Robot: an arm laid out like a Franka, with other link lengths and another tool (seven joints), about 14 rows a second.
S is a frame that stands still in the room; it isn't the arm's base.
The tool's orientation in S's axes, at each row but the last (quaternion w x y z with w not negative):
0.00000, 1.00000, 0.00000, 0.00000
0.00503, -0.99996, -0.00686, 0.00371
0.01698, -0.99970, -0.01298, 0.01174
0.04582, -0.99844, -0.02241, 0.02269
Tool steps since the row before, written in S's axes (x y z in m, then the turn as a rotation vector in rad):
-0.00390, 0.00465, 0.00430, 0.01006, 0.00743, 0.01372
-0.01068, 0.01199, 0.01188, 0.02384, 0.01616, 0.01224
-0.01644, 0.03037, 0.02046, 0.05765, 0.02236, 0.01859
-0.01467, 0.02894, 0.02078, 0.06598, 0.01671, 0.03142
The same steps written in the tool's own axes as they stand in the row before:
-0.00390, -0.00465, -0.00430, 0.01006, -0.00743, -0.01372
-0.01060, -0.01225, -0.01168, 0.02397, -0.01596, -0.01226
-0.01610, -0.03146, -0.01903, 0.05778, -0.02150, -0.01920
-0.01418, -0.03134, -0.01736, 0.06527, -0.01671, -0.03287

